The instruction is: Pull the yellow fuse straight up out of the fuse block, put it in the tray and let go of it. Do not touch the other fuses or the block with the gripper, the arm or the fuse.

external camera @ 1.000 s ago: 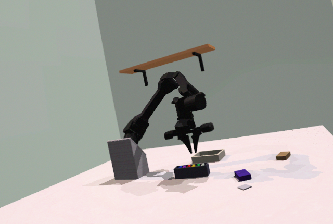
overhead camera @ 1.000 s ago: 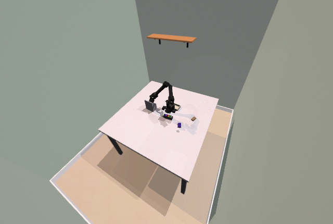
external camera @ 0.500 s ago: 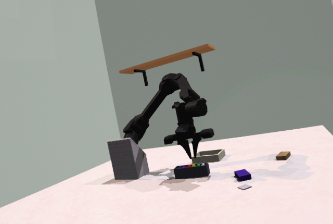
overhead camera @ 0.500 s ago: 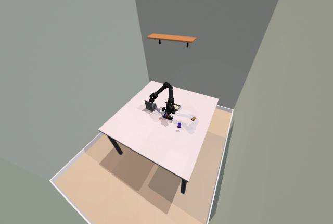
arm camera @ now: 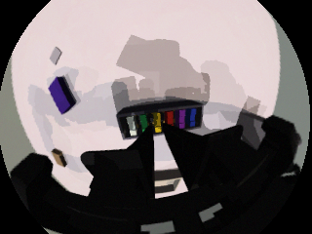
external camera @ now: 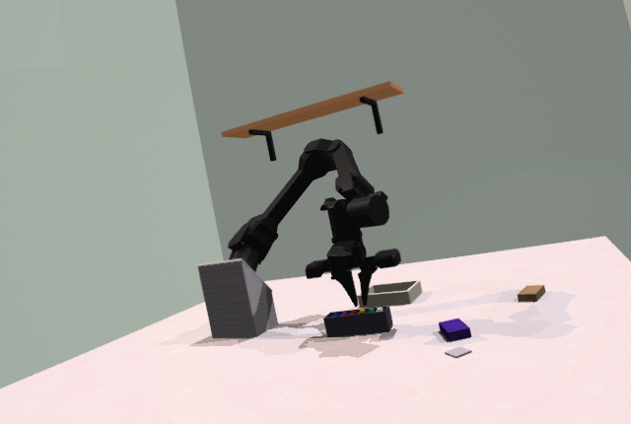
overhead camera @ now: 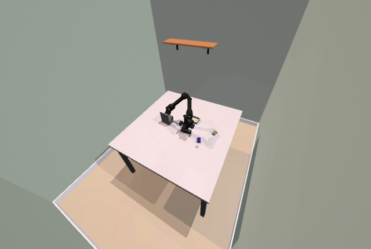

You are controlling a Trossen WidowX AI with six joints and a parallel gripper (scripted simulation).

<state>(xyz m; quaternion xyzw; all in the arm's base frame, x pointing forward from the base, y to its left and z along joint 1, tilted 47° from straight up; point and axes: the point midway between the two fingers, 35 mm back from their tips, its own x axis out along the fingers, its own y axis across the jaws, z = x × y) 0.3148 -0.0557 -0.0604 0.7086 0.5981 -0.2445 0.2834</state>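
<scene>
Right now the yellow fuse is 30 mm below my gripper tip. From my gripper tip the other things lie so: purple block (180 mm ahead, 70 mm to the right, 40 mm below); beige tray (10 mm ahead, 230 mm to the left, 50 mm below); grey plate (190 mm ahead, 160 mm to the right, 50 mm below).
</scene>
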